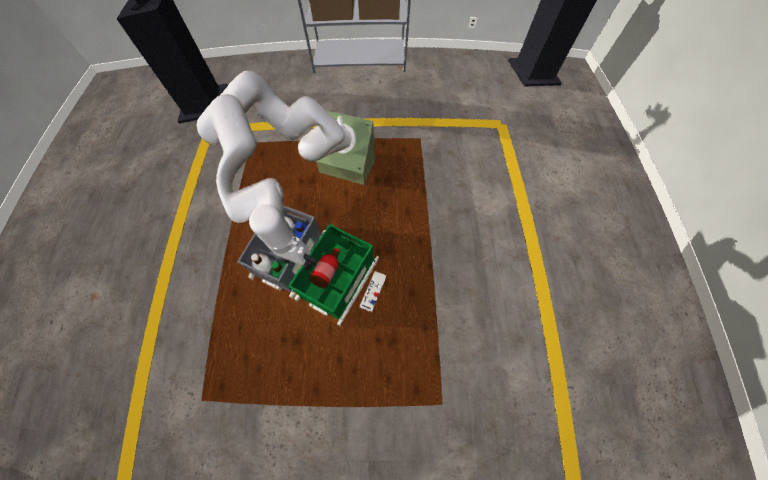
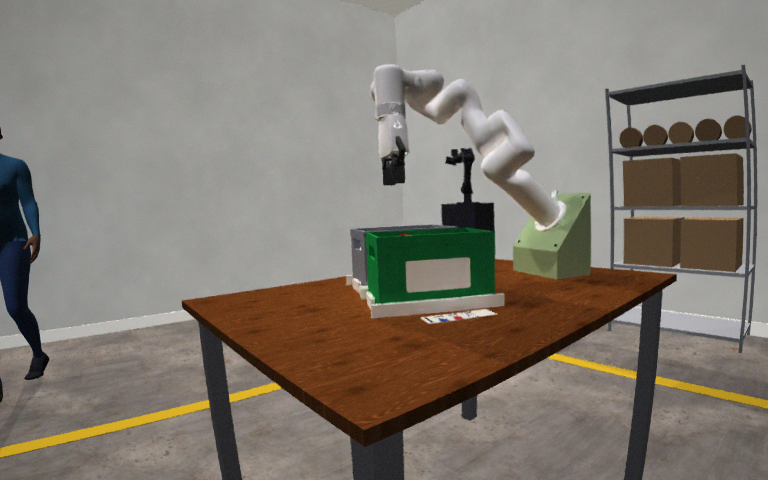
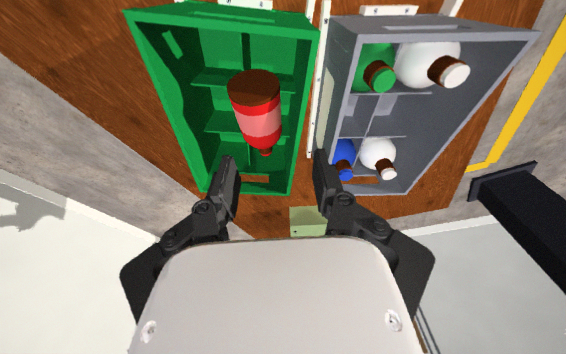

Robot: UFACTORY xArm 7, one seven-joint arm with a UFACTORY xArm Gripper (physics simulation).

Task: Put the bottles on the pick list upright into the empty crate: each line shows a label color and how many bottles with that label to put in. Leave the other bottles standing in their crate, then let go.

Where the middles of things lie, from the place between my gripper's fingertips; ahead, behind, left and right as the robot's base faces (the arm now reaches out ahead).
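Scene:
Red bottle (image 1: 325,269): 6 cm to the left of my hand, 4 cm behind it and 17 cm below it. Blue bottle (image 3: 345,153): 3 cm to the right of my hand, 21 cm behind it, 21 cm below it. White strip (image 2: 397,309): 4 cm ahead of my hand and 16 cm to the left of it, 28 cm below it.

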